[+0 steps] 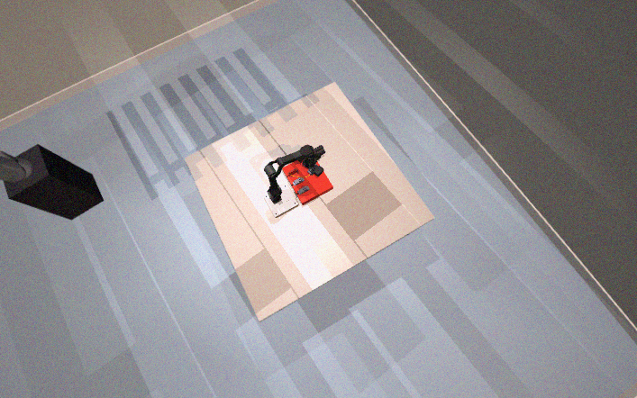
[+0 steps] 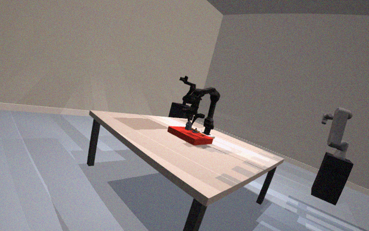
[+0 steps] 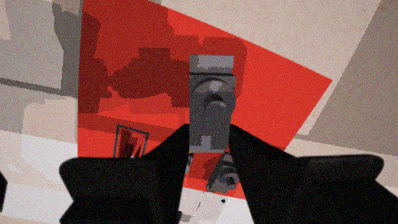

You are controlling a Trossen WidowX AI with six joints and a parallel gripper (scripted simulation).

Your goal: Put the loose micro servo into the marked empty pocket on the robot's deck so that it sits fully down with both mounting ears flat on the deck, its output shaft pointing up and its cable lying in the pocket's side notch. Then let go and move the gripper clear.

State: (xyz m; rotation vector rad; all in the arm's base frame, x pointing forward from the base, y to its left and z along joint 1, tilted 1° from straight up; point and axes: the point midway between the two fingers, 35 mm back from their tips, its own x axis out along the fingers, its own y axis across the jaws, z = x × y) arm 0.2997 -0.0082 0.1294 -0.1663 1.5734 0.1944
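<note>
The red deck is 100 mm below my gripper tip.
</note>
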